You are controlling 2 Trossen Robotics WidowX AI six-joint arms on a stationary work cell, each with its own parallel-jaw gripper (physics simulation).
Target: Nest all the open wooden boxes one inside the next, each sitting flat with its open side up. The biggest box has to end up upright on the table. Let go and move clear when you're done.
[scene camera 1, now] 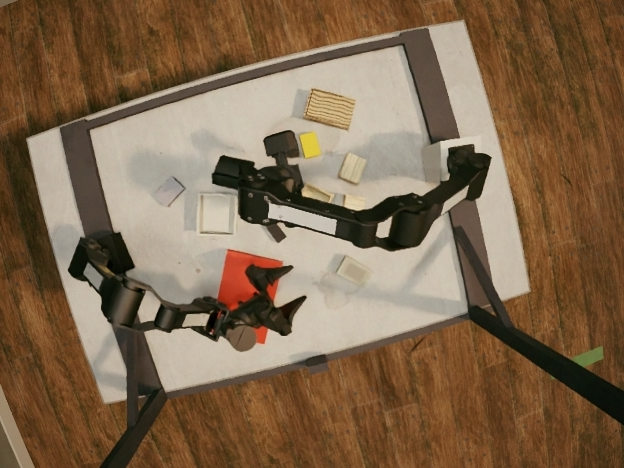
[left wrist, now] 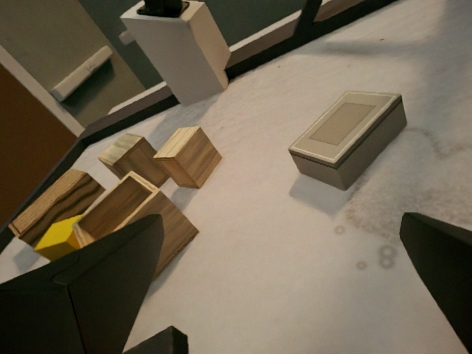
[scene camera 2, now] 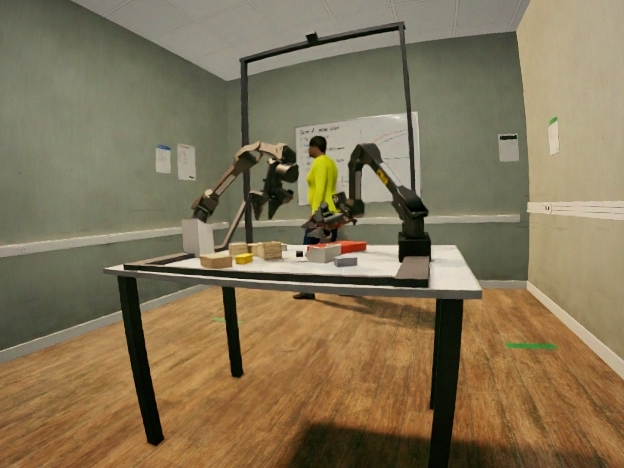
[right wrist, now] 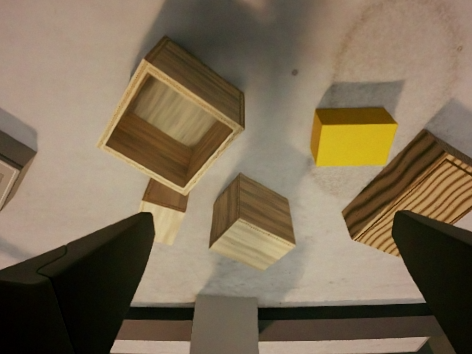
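Pixels of known places: left gripper, fingertip midpoint: (scene camera 1: 299, 281) (left wrist: 279, 224) (scene camera 2: 304, 231); right gripper, fingertip midpoint: (scene camera 1: 301, 177) (scene camera 2: 263, 220) (right wrist: 272, 223); left arm's base, link origin: (scene camera 1: 99, 260) (scene camera 2: 413, 236); right arm's base, link origin: (scene camera 1: 461, 158) (left wrist: 164, 9).
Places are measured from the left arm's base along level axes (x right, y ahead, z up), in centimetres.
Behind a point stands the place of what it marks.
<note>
The biggest open wooden box (scene camera 1: 317, 193) @(x 5.9, y 55.0, z -7.4 cm) (left wrist: 172, 225) @(x 11.6, y 52.1, z -5.3 cm) (right wrist: 200, 75) @(x 5.0, y 50.6, z -5.3 cm) stands open side up, partly hidden by the right arm in scene camera 1. A medium wooden box (scene camera 1: 352, 168) @(x 3.6, y 64.5, z -1.9 cm) (left wrist: 132, 157) @(x 5.6, y 62.6, z -2.9 cm) (right wrist: 252, 220) @(x 3.2, y 61.9, z -2.4 cm) shows a closed face on top, its opening out of sight. A small wooden box (scene camera 1: 354, 202) @(x 11.2, y 62.1, z -3.2 cm) (left wrist: 187, 157) @(x 12.5, y 60.0, z -4.3 cm) (right wrist: 167, 195) @(x 10.3, y 60.0, z -4.6 cm) also shows a closed top and sides. The three stand apart. My right gripper (scene camera 2: 265, 217) @(x 1.4, y 52.5, z 6.9 cm) (right wrist: 272, 223) @(x 1.4, y 52.5, z 6.9 cm) is open and empty, high above the boxes. My left gripper (scene camera 1: 297, 283) @(x 22.9, y 43.1, z 0.6 cm) (scene camera 2: 307, 229) @(x 22.9, y 43.1, z 0.6 cm) (left wrist: 279, 224) @(x 22.9, y 43.1, z 0.6 cm) is open and empty, raised over the red slab's side of the table.
A yellow block (scene camera 1: 310, 145) @(x -5.4, y 57.8, z -5.0 cm) (right wrist: 355, 145) @(x -5.5, y 57.7, z -5.0 cm) and a striped wooden block (scene camera 1: 329, 109) @(x -11.7, y 65.3, z -4.1 cm) lie near the boxes. A grey box (scene camera 1: 354, 270) @(x 26.5, y 56.1, z -5.0 cm) (left wrist: 350, 130) @(x 27.3, y 54.6, z -5.0 cm), dark block (scene camera 1: 276, 232) @(x 10.8, y 42.2, z -6.1 cm), white tray (scene camera 1: 199, 214) @(x -0.4, y 27.1, z -3.2 cm), lilac block (scene camera 1: 169, 191) @(x -8.6, y 21.9, z -5.1 cm) and red slab (scene camera 1: 236, 272) @(x 15.9, y 29.6, z -4.8 cm) are also on the table.
</note>
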